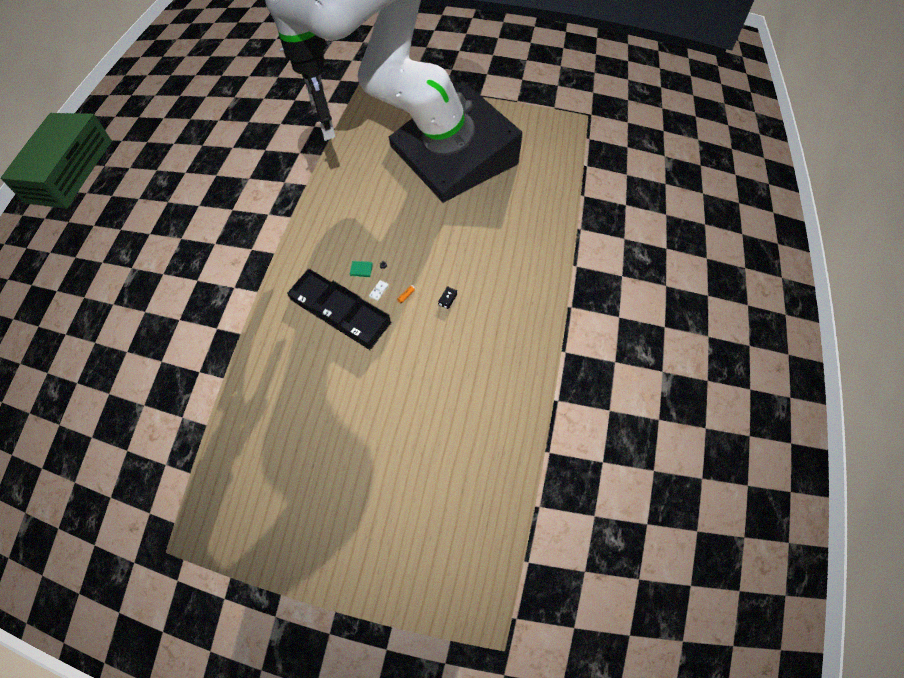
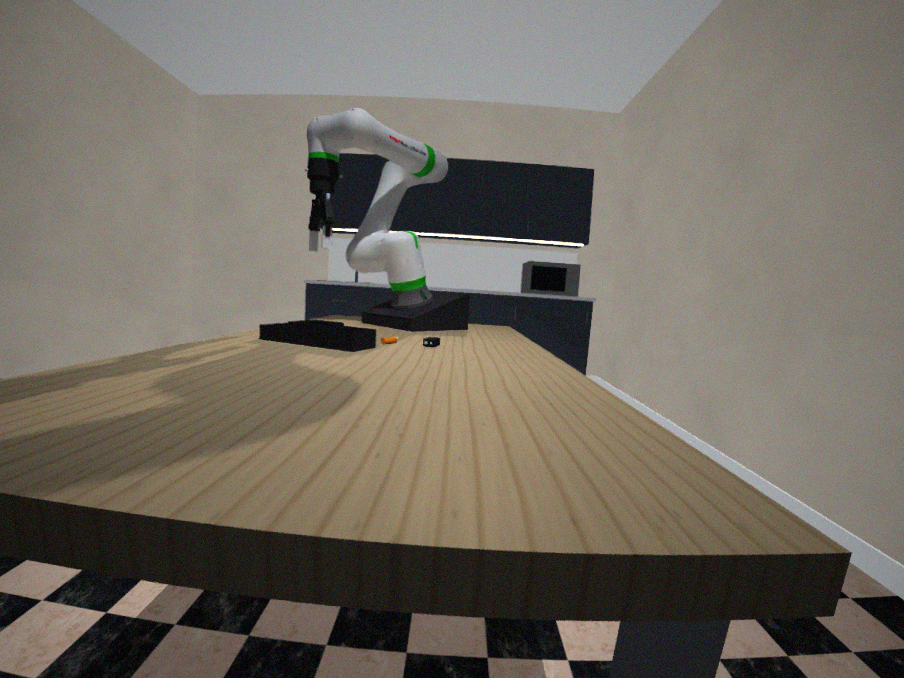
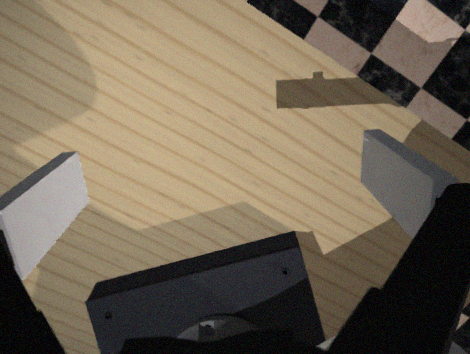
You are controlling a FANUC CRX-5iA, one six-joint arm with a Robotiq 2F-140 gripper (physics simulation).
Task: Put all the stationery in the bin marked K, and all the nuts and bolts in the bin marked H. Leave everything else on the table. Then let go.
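Frame: origin at the arm's base, x right, y ahead, z up, level; metres.
Seen in the pictures: gripper, between the fingertips: (image 2: pixel 319 249) (image 3: pixel 222 166); arm's base, origin of its link: (image 1: pixel 448 133) (image 2: pixel 412 302).
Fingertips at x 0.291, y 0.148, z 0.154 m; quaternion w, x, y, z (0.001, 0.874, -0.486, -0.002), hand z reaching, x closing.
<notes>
Offsets run from my fingertips to a thing's middle. "*": to the spot under its first point. Level surfaces: height alone.
My gripper (image 1: pixel 328 135) (image 2: pixel 321 239) (image 3: pixel 222 166) is open and empty, high above the table's far left edge beside the robot base. A black three-compartment bin row @[* dx -0.144, dy +0.447, dz -0.195 m] (image 1: pixel 341 321) (image 2: pixel 321 336) stands on the table @[dz -0.237 m] (image 1: pixel 452 437) (image 2: pixel 452 437) (image 3: pixel 200 100); its white labels are too small to read. Beside it lie a green block @[dx -0.144, dy +0.281, dz -0.232 m] (image 1: pixel 360 269), a small dark piece @[dx -0.195, dy +0.261, dz -0.232 m] (image 1: pixel 382 264), a white piece with dark dots @[dx -0.201, dy +0.334, dz -0.233 m] (image 1: pixel 378 289) and an orange elongated piece @[dx -0.271, dy +0.335, dz -0.230 m] (image 1: pixel 405 294) (image 2: pixel 389 340). A black piece with white marks @[dx -0.369, dy +0.332, dz -0.228 m] (image 1: pixel 447 297) (image 2: pixel 431 341) lies farther right. I cannot tell exactly what these small pieces are.
The black robot base (image 1: pixel 467 160) (image 2: pixel 438 313) (image 3: pixel 200 285) stands at the table's far end. A green slatted box (image 1: pixel 58 156) is on the left beyond the table. A counter with a microwave (image 2: pixel 551 278) is behind the robot.
</notes>
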